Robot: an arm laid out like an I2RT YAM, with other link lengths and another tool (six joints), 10 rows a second.
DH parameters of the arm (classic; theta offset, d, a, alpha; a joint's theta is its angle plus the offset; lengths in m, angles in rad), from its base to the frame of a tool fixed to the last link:
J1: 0 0.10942 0.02 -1.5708
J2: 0 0 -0.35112 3.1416
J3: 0.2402 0 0.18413 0
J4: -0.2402 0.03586 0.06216 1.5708
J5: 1.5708 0.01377 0 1.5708
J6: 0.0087 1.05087 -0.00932 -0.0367
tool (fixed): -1.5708 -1.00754 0 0
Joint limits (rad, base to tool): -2.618..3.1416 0..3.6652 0..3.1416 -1.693..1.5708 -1.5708..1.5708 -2.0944..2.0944
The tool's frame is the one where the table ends.
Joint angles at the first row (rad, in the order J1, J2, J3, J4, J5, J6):
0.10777 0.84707 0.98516 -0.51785 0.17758 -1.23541
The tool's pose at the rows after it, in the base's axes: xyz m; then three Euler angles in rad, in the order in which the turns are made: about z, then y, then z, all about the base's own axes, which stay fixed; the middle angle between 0 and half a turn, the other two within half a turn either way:
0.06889 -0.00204 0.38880 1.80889 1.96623 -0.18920
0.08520 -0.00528 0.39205 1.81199 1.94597 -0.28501
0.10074 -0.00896 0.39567 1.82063 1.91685 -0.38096
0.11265 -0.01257 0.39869 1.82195 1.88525 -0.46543
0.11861 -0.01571 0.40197 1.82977 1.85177 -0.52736
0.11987 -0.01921 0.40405 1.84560 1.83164 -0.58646
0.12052 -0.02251 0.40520 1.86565 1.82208 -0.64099
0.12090 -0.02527 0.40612 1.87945 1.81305 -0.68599
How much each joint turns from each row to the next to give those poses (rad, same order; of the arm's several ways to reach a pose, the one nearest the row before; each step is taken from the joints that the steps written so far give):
0.00021 0.02554 0.00000 0.00683 0.06161 0.00810
-0.00018 0.03855 0.00003 0.04884 0.09100 0.03464
-0.00003 0.03624 -0.00001 0.05341 0.09382 0.03432
-0.00007 0.02746 -0.00004 0.04736 0.08463 0.01790
0.00000 0.01108 0.00002 0.03738 0.06485 0.01068
0.00001 -0.00038 0.00000 0.01145 0.06027 0.02365
0.00002 -0.00002 0.00003 -0.00044 0.05419 0.03321
-0.00036 -0.00001 -0.00006 0.00042 0.04466 0.02365

